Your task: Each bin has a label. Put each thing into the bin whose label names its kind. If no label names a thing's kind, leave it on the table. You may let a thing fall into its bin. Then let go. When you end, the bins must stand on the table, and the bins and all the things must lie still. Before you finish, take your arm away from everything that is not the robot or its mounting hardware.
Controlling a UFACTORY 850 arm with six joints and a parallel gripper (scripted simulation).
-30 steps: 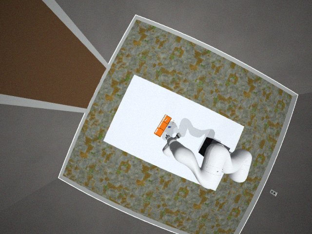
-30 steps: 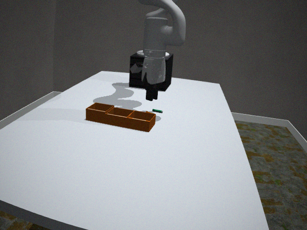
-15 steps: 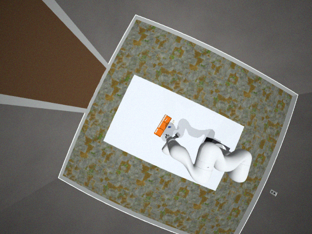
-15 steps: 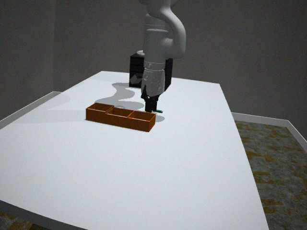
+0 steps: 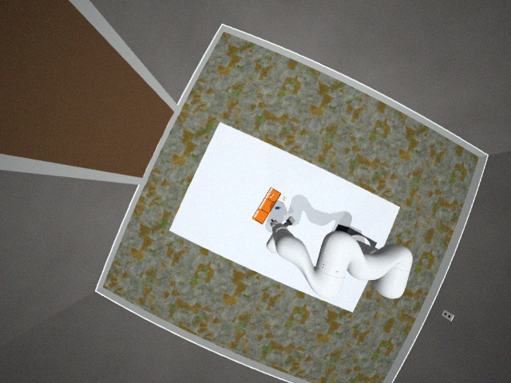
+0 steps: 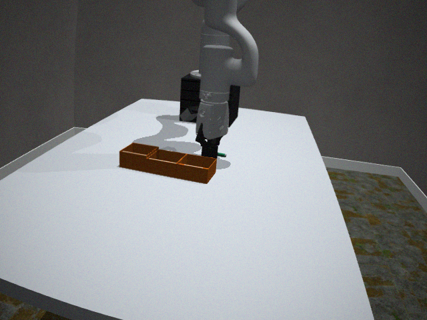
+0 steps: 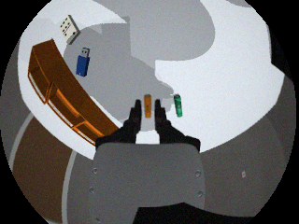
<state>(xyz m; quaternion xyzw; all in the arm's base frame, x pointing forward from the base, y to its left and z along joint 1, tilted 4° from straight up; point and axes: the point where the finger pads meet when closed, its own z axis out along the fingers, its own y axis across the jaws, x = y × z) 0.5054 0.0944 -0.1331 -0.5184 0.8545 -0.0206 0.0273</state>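
My hand is 20 mm above the orange stick. Round my hand: green cylinder 40 mm behind, 20 mm to the left, 20 mm below; three joined orange bins 120 mm ahead, 90 mm to the right; blue USB stick 120 mm to the right, 40 mm ahead, 20 mm below.
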